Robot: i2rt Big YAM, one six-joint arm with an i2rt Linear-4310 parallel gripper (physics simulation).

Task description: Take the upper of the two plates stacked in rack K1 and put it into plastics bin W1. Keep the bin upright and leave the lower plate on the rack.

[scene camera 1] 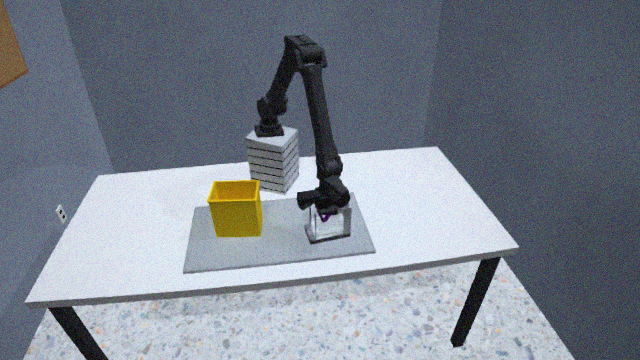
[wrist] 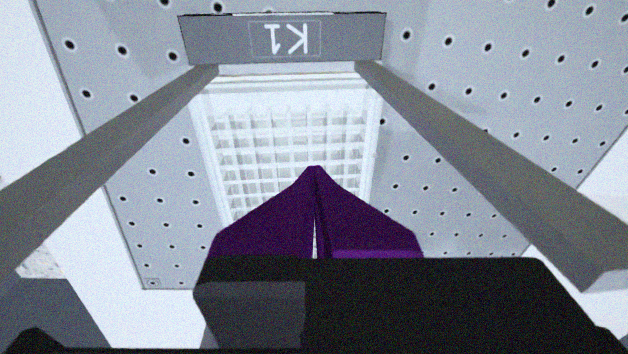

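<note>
Rack K1 (scene camera 1: 312,241) (wrist: 215,42) stands upright on the grey perforated board, to the right of the bin. A clear gridded plate (wrist: 295,131) lies in the rack between its posts; whether a second one lies under it I cannot tell. My gripper (scene camera 1: 325,218) (wrist: 314,176) is shut with its purple fingertips together and nothing between them. It is inside the rack's posts, over the plate in the wrist view; the fingers hide part of the plate. Plastics bin W1, the yellow bin (scene camera 1: 237,218), stands upright at the left of the board, apart from the rack.
The grey board (scene camera 1: 280,250) (wrist: 450,75) lies on the white table (scene camera 1: 425,215). Rack posts (wrist: 125,117) (wrist: 465,150) rise on both sides of my fingers. The arm's striped pedestal (scene camera 1: 267,160) stands behind the board, between bin and rack.
</note>
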